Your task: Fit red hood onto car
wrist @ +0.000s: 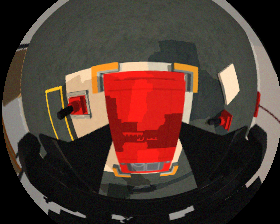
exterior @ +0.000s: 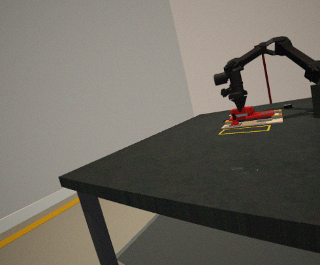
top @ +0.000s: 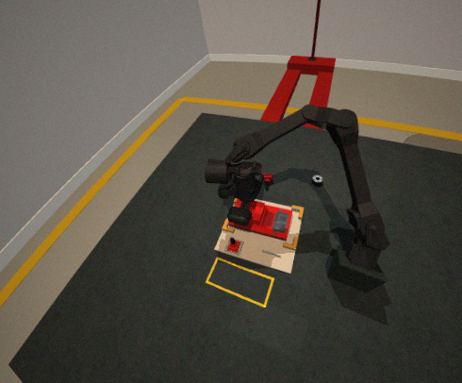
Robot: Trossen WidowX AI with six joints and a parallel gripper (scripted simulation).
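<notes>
Now: the grey engine block 3 cm below my gripper tip. Round my gripper tip: red hood (right at my gripper tip); dark ring (23 cm to the right, 20 cm behind, 4 cm below); beige jig plate (4 cm below, 4 cm behind, 2 cm to the left).
</notes>
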